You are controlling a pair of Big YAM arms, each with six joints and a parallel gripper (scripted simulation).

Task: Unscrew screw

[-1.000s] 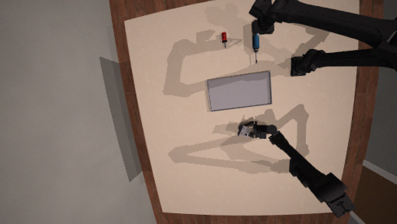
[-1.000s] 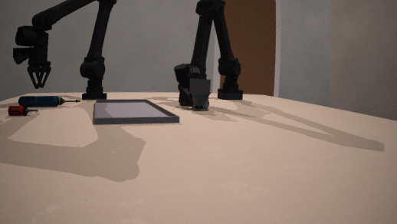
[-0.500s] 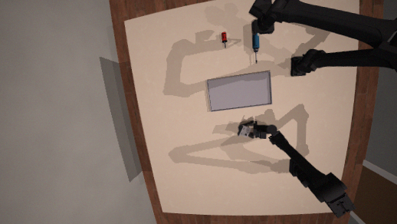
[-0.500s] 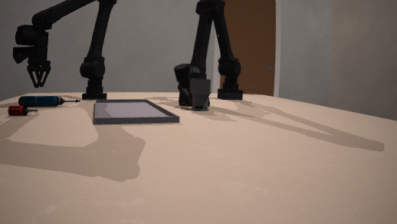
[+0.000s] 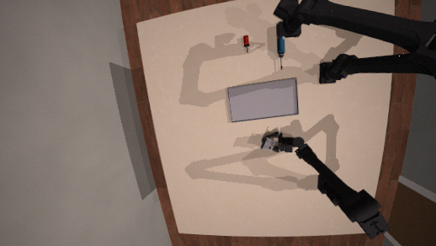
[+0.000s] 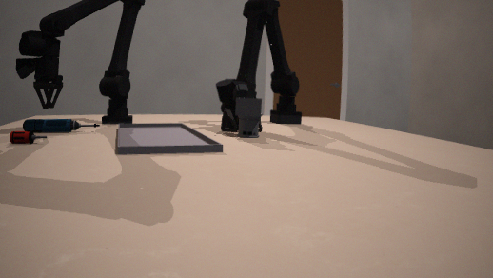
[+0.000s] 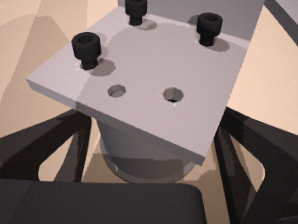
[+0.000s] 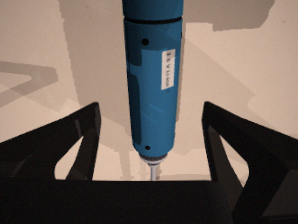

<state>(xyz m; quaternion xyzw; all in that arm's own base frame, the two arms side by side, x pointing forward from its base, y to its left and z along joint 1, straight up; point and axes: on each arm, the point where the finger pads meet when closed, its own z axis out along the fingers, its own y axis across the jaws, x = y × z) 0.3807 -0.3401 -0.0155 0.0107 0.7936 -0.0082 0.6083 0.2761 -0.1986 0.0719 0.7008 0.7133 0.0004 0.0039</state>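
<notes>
The grey joint module lies 10 mm above my left hand. Round my left hand: grey bracket: 50 mm above; then screwdriver bit: 470 mm to the right, 120 mm behind; then shallow grey tray: 260 mm to the right, 20 mm below, 10 mm ahead.
</notes>
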